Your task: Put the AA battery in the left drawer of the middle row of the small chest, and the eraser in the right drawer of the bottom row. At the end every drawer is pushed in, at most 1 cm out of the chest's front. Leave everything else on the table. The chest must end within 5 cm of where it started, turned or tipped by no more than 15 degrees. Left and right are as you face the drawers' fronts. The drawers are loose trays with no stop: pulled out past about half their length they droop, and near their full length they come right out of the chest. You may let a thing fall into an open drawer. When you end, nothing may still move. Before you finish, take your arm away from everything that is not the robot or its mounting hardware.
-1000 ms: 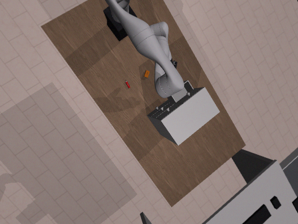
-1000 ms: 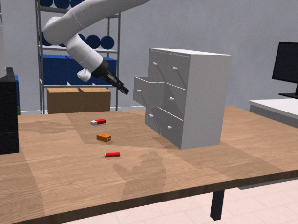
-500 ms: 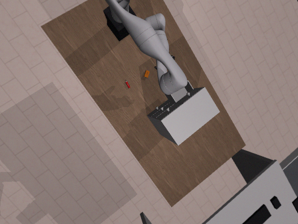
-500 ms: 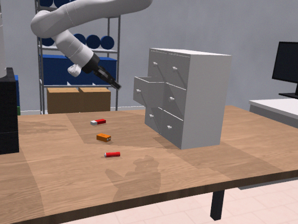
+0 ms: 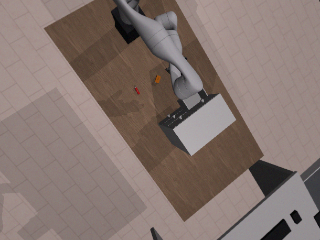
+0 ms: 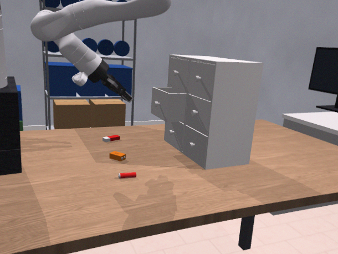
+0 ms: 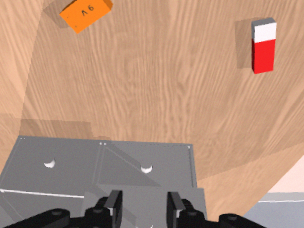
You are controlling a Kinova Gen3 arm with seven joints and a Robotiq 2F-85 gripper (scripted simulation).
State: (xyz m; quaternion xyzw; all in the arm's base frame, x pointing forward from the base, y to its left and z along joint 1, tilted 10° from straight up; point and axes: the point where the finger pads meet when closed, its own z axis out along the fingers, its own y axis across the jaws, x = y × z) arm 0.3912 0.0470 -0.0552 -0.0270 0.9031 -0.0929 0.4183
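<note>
Right now my hand is 7 cm past the AA battery, 22 cm to the left of it and 19 cm above it. The rest, counted from my hand: eraser: 1 cm behind, 13 cm to the left, 19 cm below; then orange battery: 4 cm behind, 8 cm to the right, 19 cm below.
</note>
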